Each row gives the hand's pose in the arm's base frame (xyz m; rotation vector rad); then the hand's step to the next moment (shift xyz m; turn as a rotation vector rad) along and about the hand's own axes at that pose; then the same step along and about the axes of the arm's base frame.
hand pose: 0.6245 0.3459 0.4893 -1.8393 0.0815 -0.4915
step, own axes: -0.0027 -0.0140 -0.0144 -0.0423 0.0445 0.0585
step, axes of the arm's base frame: -0.0104 -0.0075 0.0156 -0.0083 0.0506 -0.0676
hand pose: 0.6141 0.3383 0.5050 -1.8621 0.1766 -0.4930
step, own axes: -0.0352 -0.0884 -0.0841 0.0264 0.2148 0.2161
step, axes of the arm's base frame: -0.0774 -0.0300 0.0961 0.1397 0.1042 -0.2513
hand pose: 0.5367 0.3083 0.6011 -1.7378 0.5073 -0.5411
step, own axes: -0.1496 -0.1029 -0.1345 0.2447 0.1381 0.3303
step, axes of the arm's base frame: -0.1948 0.0078 0.1143 0.3864 0.0790 -0.1802
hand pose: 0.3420 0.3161 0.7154 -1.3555 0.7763 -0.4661
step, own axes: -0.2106 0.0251 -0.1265 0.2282 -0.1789 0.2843
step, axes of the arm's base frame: -0.2371 0.0662 0.0192 0.3844 0.0018 0.1311
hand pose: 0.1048 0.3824 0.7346 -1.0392 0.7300 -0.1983
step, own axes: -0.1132 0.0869 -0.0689 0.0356 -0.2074 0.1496
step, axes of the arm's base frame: -0.1446 0.0496 -0.0419 0.1594 -0.0168 0.2024
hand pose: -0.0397 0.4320 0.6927 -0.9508 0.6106 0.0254
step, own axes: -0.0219 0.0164 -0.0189 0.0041 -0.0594 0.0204
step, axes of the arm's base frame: -0.0319 0.0005 -0.0095 0.0299 -0.0206 0.0514
